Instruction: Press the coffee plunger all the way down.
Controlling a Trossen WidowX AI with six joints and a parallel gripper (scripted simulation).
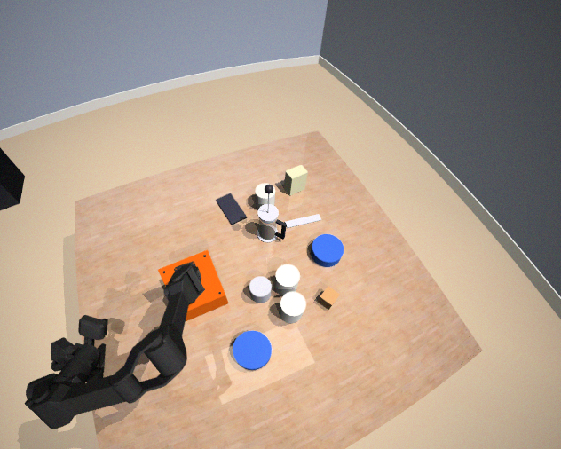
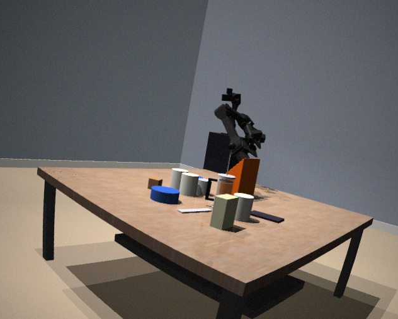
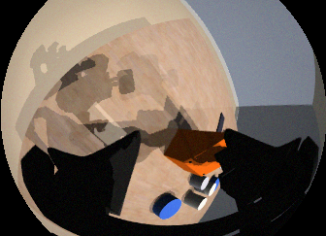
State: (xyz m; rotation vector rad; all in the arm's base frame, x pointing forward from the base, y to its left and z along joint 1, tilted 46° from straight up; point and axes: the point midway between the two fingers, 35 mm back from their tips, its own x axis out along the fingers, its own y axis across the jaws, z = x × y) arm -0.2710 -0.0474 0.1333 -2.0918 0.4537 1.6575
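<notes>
Right now the coffee press is 60 cm ahead of my gripper tip, 22 cm to the left of it and 8 cm below it. Round my gripper tip: small brown box: 67 cm ahead, 19 cm below, 10 cm to the right; cream box: 79 cm ahead, 41 cm to the left, 16 cm below; dark slab: 50 cm ahead, 41 cm to the left, 21 cm below.
</notes>
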